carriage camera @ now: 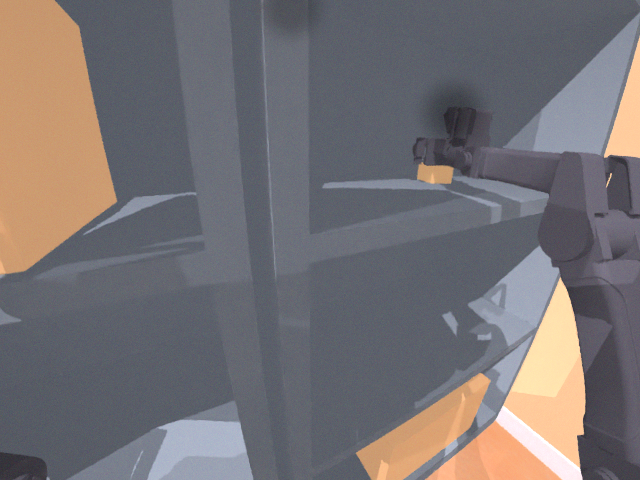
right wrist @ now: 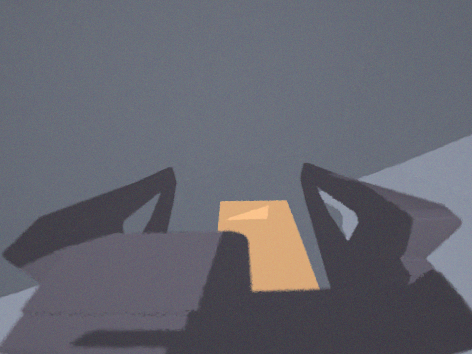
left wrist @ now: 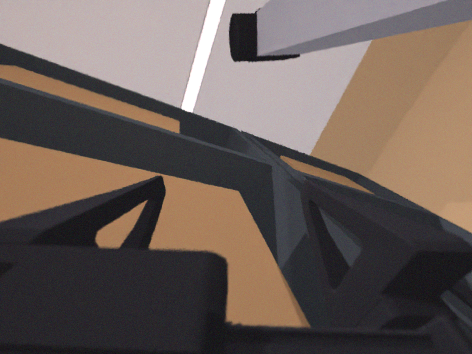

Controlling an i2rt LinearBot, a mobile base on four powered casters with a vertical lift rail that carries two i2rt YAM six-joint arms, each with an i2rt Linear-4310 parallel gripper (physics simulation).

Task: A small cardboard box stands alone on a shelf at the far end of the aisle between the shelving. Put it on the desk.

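Frame: origin at the left arm's base, x ahead, y left, z up, level; metres.
Where they show: left gripper, fingertip midpoint: (left wrist: 232, 185); right gripper, fingertip midpoint: (carriage camera: 428, 148) (right wrist: 237, 172).
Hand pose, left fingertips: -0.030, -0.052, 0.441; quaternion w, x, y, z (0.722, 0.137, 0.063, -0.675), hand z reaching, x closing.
Observation:
After its pixels a point has its place, as x, y, z.
The small cardboard box (carriage camera: 434, 174) {0.592, -0.648, 0.354} (right wrist: 280, 250) {0.631, -0.682, 0.380} stands on the shelf (carriage camera: 382, 235) {0.208, -0.408, 0.315}, towards its right end in the carriage view. My right gripper (carriage camera: 421, 150) {0.665, -0.653, 0.420} (right wrist: 237, 172) {0.665, -0.653, 0.420} is open and empty, just above the box. In the right wrist view the box lies low between the two spread fingers, nearer the right one, its lower left part hidden by the gripper body. My left gripper (left wrist: 232, 185) {-0.030, -0.052, 0.441} is open and empty, away from the small box. The desk does not show in these views.
A grey upright post (carriage camera: 289, 155) {0.156, -0.302, 0.410} crosses the carriage view left of the small box. A large carton (carriage camera: 51, 134) {0.183, -0.045, 0.437} stands at the left, and another carton (carriage camera: 429, 428) {0.351, -0.660, -0.338} lies on a lower level. In the left wrist view, shelving (left wrist: 200, 160) {0.076, -0.044, 0.756} holds more cartons near the left gripper.

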